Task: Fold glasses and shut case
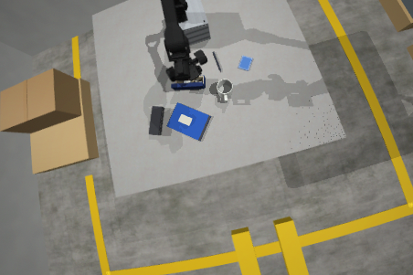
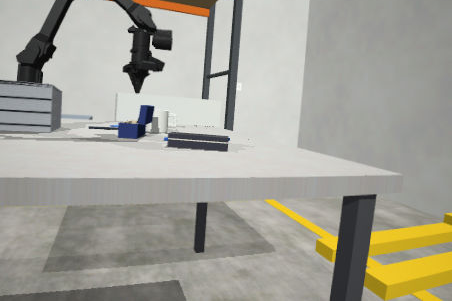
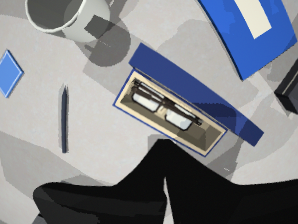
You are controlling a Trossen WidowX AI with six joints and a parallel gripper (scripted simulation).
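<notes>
The case lid lies 40 mm ahead of my hand, 40 mm to the right of it and 100 mm below it. From my hand the other things lie so: dark flat box (150 mm ahead, 270 mm to the right, 150 mm below); small blue pad (40 mm behind, 300 mm to the left, 170 mm below).
</notes>
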